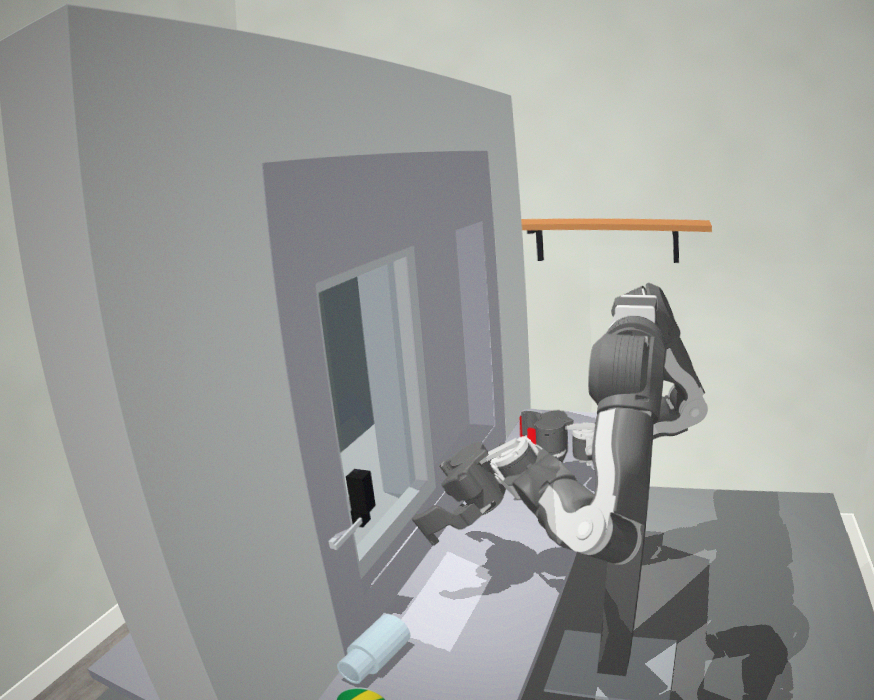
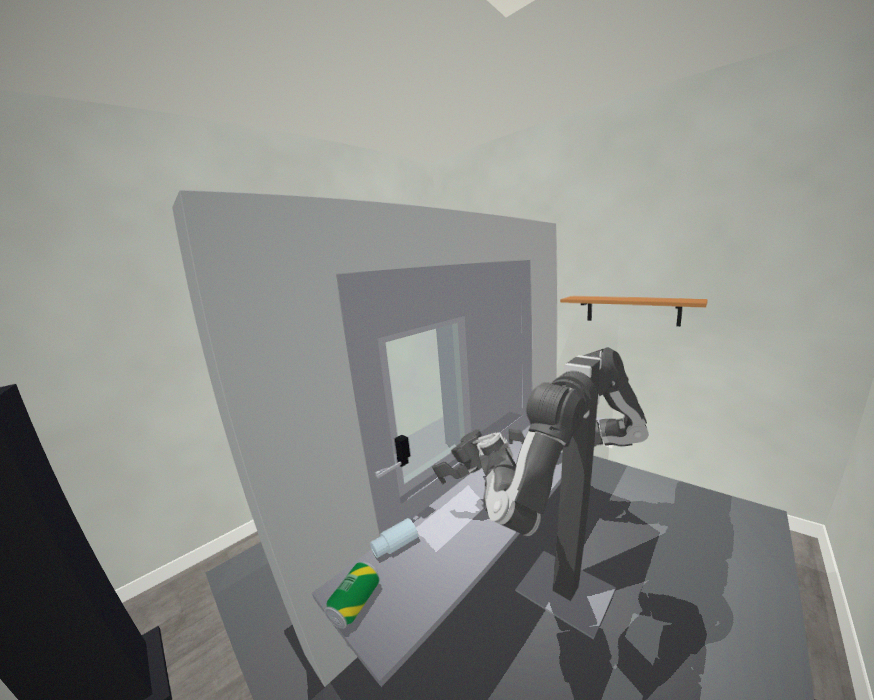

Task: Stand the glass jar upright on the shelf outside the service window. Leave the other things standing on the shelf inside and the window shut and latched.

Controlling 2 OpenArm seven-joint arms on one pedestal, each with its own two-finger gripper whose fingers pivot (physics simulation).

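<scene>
The pale-blue glass jar (image 1: 375, 646) (image 2: 395, 538) lies on its side on the long grey shelf (image 1: 503, 656) (image 2: 437, 608) on the robot's side of the wall. My left gripper (image 1: 431, 498) (image 2: 447, 462) is open and empty, above that shelf in front of the service window's frame (image 1: 418, 350) (image 2: 463, 364), apart from the jar. My right gripper (image 1: 528, 421) (image 2: 516, 436) is open, farther along the shelf and partly hidden. The window has a black block (image 1: 360, 492) (image 2: 401, 448) and a pale lever (image 1: 342, 535) (image 2: 387, 471); I cannot tell whether it is latched.
A green and yellow can (image 1: 360, 694) (image 2: 353, 593) lies near the shelf's near end. A red item (image 1: 531, 436) shows beside the right gripper. The grey wall (image 1: 182, 328) (image 2: 269, 328) rises along the shelf. An orange wall shelf (image 1: 616, 225) (image 2: 633, 301) is behind.
</scene>
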